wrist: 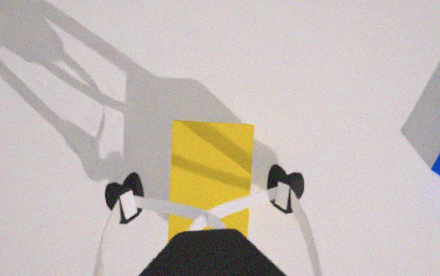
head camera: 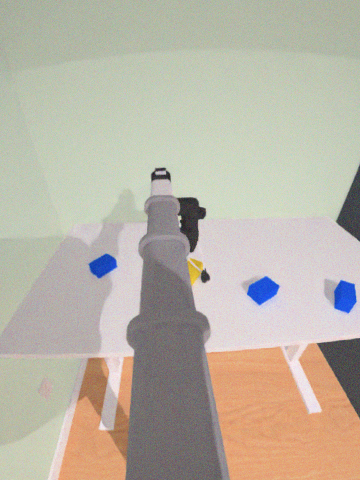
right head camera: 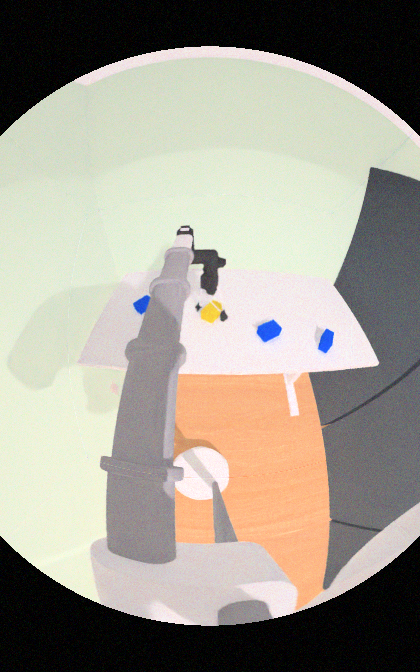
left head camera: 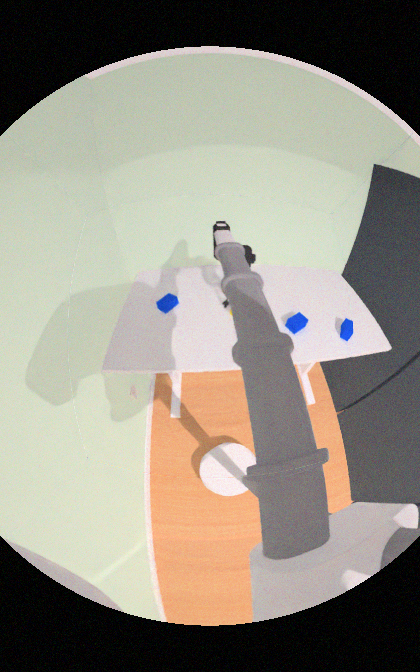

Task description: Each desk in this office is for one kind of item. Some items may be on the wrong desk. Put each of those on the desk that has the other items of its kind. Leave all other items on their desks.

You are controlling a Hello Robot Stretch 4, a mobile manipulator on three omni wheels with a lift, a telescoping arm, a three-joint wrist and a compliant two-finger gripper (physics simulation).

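Frame: origin at the robot's base, x right, y ahead, z up, level; centimetres.
Where they show: gripper, fingertip midpoint: [wrist: 206, 184].
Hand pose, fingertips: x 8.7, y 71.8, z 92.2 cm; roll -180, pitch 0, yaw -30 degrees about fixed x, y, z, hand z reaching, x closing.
After its pixels a point has its place.
A yellow block [head camera: 193, 275] @(x 9.9, y 68.0, z 96.5 cm) [left head camera: 231, 313] [right head camera: 210, 315] [wrist: 210, 150] @(x 10.9, y 74.8, z 96.8 cm) sits on the white desk [head camera: 225, 327] @(x 17.4, y 48.0, z 92.3 cm) [left head camera: 200, 350] [right head camera: 225, 357] [wrist: 325, 60] @(x 24.6, y 75.7, z 92.3 cm). Three blue blocks share this desk: one at the left [head camera: 103, 265] @(x -24.9, y 76.7, z 96.7 cm) [left head camera: 167, 303] [right head camera: 142, 304], one right of the yellow block [head camera: 263, 290] @(x 32.9, y 57.7, z 96.8 cm) [left head camera: 297, 323] [right head camera: 269, 331], and one near the right end [head camera: 345, 297] @(x 58.5, y 50.0, z 98.3 cm) [left head camera: 347, 329] [right head camera: 326, 340]. My gripper [right head camera: 211, 311] [wrist: 206, 184] @(x 8.7, y 71.8, z 92.2 cm) is open, its fingertips apart on either side of the yellow block in the wrist view. The arm hides part of the yellow block in the head view.
The telescoping arm [head camera: 167, 380] @(x -0.4, y 17.5, z 133.9 cm) [left head camera: 280, 400] [right head camera: 145, 400] reaches over the desk. A pale green wall [head camera: 200, 125] @(x 19.9, y 122.1, z 141.1 cm) stands behind and at the left. A white disc [left head camera: 220, 475] [right head camera: 200, 465] lies on the wooden floor before the desk. A dark grey surface [left head camera: 380, 300] [right head camera: 370, 310] lies at the right.
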